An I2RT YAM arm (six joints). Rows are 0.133 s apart.
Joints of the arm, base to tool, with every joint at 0 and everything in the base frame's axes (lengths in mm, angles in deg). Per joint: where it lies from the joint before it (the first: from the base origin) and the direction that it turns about. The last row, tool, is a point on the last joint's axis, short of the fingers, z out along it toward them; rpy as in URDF.
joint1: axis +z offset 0 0 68
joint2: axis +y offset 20 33.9 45.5
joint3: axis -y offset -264 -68.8 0
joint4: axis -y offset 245 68.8 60
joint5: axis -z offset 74 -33.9 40.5
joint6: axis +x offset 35.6 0 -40.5
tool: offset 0 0 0 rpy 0 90 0
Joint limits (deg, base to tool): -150..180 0..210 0..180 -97..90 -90..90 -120..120
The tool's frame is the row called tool.
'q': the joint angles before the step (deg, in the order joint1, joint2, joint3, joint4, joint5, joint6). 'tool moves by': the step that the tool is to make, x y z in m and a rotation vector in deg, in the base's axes. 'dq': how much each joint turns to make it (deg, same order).
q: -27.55, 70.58, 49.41, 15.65, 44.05, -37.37
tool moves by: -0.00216, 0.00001, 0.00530, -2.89, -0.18, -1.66
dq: -0.04, -0.33, -0.54, 4.08, 1.77, -3.35
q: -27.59, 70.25, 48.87, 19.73, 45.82, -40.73
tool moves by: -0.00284, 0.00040, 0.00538, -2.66, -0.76, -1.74
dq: -0.05, -0.40, -0.62, 4.25, 1.68, -2.94
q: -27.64, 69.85, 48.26, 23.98, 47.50, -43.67
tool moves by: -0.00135, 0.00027, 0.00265, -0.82, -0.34, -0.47
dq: -0.05, -0.26, -0.07, 1.15, 0.39, -0.88
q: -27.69, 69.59, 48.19, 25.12, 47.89, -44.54
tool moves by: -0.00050, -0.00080, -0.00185, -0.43, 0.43, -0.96
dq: -0.13, 0.20, -0.50, 1.23, 0.79, -0.96
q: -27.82, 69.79, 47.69, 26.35, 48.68, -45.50
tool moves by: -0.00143, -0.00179, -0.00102, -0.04, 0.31, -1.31
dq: -0.39, 0.08, -0.19, 0.30, 0.90, -0.38
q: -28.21, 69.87, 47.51, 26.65, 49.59, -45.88
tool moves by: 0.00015, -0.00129, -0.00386, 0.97, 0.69, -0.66
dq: -0.18, 0.26, -0.07, -1.32, 0.51, 0.77
